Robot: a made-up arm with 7 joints. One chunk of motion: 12 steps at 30 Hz.
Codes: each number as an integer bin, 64 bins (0 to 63) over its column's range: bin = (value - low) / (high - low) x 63, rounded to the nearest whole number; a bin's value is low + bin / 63 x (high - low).
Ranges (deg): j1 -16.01..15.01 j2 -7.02..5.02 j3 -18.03..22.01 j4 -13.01..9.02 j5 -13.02..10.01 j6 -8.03..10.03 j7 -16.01..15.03
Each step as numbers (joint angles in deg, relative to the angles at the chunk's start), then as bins.
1 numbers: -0.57 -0.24 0.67 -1.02 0.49 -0.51 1.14
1 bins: 31 35 29 34 37 26 35
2 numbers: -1.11 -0.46 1.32 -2.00 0.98 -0.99 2.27
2 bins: 30 34 30 31 38 25 37
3 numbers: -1.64 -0.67 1.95 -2.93 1.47 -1.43 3.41
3 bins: 29 33 31 29 40 23 39
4 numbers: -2.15 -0.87 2.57 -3.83 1.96 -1.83 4.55
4 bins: 28 32 32 26 41 22 42
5 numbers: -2.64 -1.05 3.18 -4.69 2.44 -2.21 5.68
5 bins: 27 31 33 24 42 20 44
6 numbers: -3.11 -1.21 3.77 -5.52 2.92 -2.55 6.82
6 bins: 26 30 34 21 44 19 46
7 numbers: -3.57 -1.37 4.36 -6.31 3.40 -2.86 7.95
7 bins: 25 30 35 19 45 18 49
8 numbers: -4.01 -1.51 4.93 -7.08 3.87 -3.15 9.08
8 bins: 24 29 36 17 46 17 51
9 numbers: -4.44 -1.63 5.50 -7.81 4.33 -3.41 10.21
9 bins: 23 28 37 15 47 16 53
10 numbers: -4.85 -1.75 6.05 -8.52 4.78 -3.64 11.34
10 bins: 23 28 38 13 49 15 56
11 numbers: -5.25 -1.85 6.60 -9.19 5.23 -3.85 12.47
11 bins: 22 27 39 11 50 15 58
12 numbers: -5.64 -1.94 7.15 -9.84 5.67 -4.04 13.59
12 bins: 21 27 40 9 51 14 60
